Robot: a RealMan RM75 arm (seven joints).
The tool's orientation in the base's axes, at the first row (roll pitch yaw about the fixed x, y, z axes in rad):
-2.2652, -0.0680, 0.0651
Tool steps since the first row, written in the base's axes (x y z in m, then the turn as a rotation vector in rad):
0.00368, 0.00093, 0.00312, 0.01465, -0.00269, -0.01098
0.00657, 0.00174, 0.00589, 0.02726, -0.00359, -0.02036
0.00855, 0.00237, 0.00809, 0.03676, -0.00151, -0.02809
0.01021, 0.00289, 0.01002, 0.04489, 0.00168, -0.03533
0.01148, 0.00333, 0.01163, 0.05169, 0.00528, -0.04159
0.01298, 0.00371, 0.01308, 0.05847, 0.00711, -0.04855
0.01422, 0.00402, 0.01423, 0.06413, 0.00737, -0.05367
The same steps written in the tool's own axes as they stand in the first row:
0.00394, -0.00264, -0.00130, 0.01366, 0.01150, 0.00484
0.00705, -0.00501, -0.00246, 0.02552, 0.02044, 0.01006
0.00922, -0.00691, -0.00340, 0.03459, 0.02594, 0.01653
0.01103, -0.00856, -0.00424, 0.04240, 0.03023, 0.02355
0.01244, -0.00996, -0.00494, 0.04898, 0.03338, 0.03028
0.01405, -0.01117, -0.00558, 0.05537, 0.03819, 0.03608
0.01538, -0.01213, -0.00609, 0.06068, 0.04248, 0.03951

